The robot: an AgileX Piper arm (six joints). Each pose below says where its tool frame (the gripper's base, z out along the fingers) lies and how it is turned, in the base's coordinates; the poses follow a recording.
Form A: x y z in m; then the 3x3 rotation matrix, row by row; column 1 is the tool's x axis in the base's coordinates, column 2 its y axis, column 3 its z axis. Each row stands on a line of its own.
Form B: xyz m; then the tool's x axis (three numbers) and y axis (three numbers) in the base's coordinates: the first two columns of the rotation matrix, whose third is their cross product. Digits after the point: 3 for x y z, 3 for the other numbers.
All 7 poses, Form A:
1:
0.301 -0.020 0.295
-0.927 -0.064 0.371
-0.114 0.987 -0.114
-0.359 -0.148 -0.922
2:
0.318 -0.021 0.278
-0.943 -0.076 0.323
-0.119 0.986 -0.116
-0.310 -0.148 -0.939
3:
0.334 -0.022 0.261
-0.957 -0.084 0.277
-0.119 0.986 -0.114
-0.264 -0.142 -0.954
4:
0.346 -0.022 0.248
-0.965 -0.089 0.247
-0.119 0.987 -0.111
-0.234 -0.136 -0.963
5:
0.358 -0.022 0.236
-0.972 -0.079 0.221
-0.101 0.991 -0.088
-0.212 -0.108 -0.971
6:
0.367 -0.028 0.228
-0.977 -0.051 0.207
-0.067 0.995 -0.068
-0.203 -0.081 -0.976
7:
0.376 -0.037 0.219
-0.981 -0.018 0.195
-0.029 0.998 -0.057
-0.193 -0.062 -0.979
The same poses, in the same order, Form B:
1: 0.301 -0.020 0.295 -0.927 -0.114 -0.359 -0.064 0.987 -0.148
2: 0.318 -0.021 0.278 -0.943 -0.119 -0.310 -0.076 0.986 -0.148
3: 0.334 -0.022 0.261 -0.957 -0.119 -0.264 -0.084 0.986 -0.142
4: 0.346 -0.022 0.248 -0.965 -0.119 -0.234 -0.089 0.987 -0.136
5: 0.358 -0.022 0.236 -0.972 -0.101 -0.212 -0.079 0.991 -0.108
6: 0.367 -0.028 0.228 -0.977 -0.067 -0.203 -0.051 0.995 -0.081
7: 0.376 -0.037 0.219 -0.981 -0.029 -0.193 -0.018 0.998 -0.062
